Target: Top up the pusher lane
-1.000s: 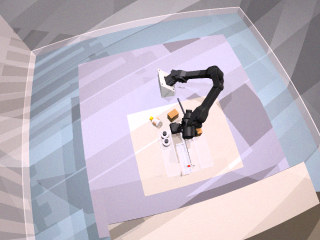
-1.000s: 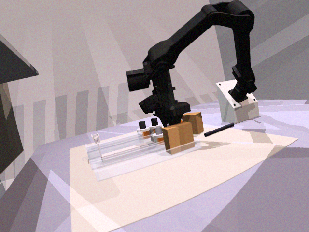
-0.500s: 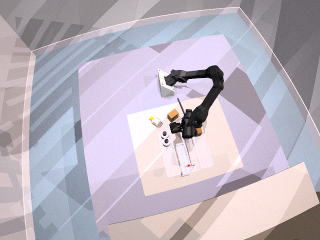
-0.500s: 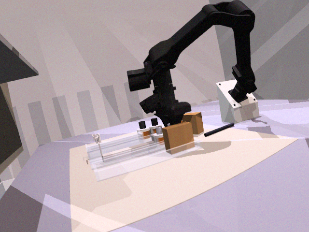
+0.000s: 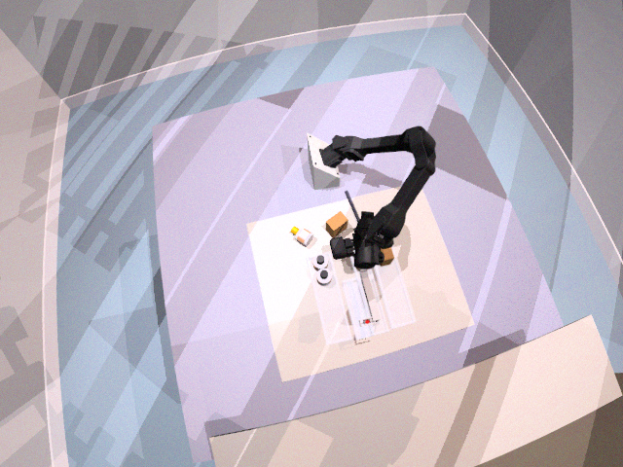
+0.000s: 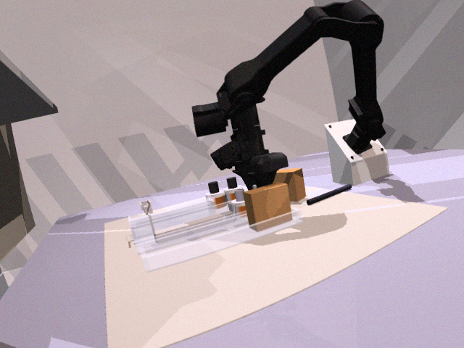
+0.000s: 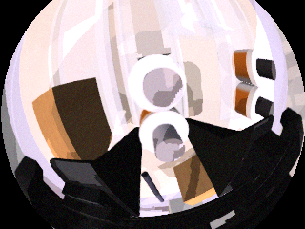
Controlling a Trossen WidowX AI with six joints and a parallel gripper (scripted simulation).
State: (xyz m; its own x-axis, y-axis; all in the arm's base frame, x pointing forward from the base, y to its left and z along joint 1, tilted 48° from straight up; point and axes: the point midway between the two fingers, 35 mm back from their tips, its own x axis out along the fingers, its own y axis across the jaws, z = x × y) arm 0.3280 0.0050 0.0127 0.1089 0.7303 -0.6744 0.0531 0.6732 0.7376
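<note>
Right now my gripper tip is 16 cm past the black rod, 4 cm to the right of it and 2 cm above it. The rest, counted from my gripper tip: pusher plate 15 cm ahead, 4 cm to the right, 2 cm above.
</note>
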